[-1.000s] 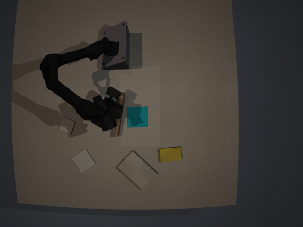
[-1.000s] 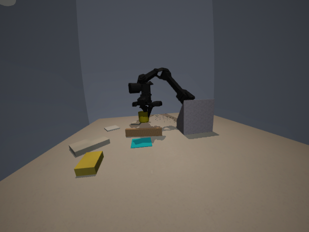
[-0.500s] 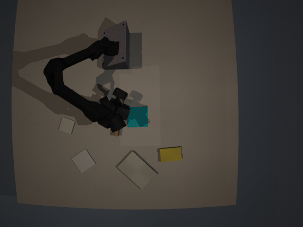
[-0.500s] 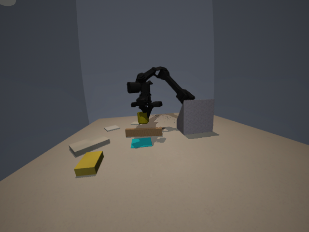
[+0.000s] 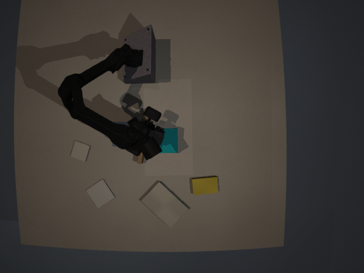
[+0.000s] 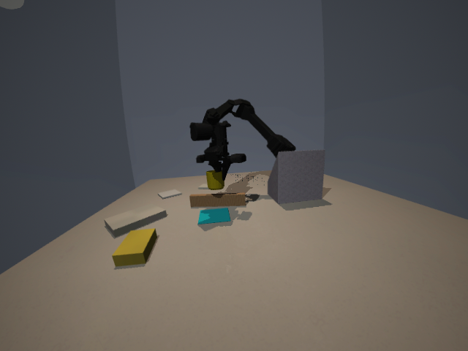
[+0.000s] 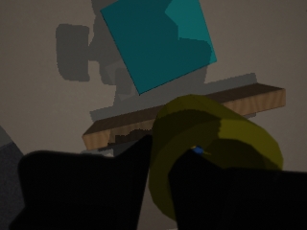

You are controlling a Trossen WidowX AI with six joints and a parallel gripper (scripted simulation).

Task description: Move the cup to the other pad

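Right now the teal pad is 12 cm below my gripper tip, 8 cm to the left of it and 3 cm ahead of it. Also, from my gripper tip: blue pad 12 cm below, 11 cm to the right, 2 cm ahead; then yellow cup 2 cm ahead, 1 cm to the right; then wooden bar 9 cm below, 2 cm to the right, 2 cm ahead.
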